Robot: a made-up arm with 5 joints. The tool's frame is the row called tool.
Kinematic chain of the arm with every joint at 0, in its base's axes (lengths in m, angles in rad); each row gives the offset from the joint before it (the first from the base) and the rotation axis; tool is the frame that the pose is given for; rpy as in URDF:
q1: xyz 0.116 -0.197 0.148 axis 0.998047 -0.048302 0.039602
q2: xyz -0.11 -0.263 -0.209 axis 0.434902 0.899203 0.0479
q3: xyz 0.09 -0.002 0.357 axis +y
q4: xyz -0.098 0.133 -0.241 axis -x
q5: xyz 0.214 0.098 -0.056 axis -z
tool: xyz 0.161 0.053 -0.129 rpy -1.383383 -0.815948 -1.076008
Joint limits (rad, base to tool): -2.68..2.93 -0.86..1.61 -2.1..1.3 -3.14..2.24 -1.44..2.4
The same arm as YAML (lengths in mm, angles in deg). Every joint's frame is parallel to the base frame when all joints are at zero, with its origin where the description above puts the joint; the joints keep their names.
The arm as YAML. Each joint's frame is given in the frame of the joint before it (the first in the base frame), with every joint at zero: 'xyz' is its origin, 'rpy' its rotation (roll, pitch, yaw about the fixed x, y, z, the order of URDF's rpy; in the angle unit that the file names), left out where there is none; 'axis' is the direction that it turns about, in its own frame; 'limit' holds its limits. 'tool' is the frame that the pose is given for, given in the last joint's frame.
units:
  length: mm
  angle: deg
joints:
  - name: q1
    type: revolute
    origin:
      xyz: [116.0, -197.0, 148.0]
    axis: [0.998047, -0.048302, 0.039602]
    limit:
      lower: -153.55
      upper: 167.88
  - name: q2
    type: revolute
    origin:
      xyz: [-110.0, -263.0, -209.0]
    axis: [0.434902, 0.899203, 0.0479]
    limit:
      lower: -49.27
      upper: 92.25
  - name: q3
    type: revolute
    origin:
      xyz: [90.0, -2.0, 357.0]
    axis: [0.0, 1.0, 0.0]
    limit:
      lower: -120.32
      upper: 74.48
  - name: q4
    type: revolute
    origin:
      xyz: [-98.0, 133.0, -241.0]
    axis: [-1.0, 0.0, 0.0]
    limit:
      lower: -179.91
      upper: 128.34
  - name: q5
    type: revolute
    origin:
      xyz: [214.0, 98.0, -56.0]
    axis: [0.0, 0.0, -1.0]
    limit:
      lower: -82.51
      upper: 137.51
tool:
  origin:
    xyz: [161.0, 53.0, -129.0]
    rpy: [-79.26, -46.75, -61.65]

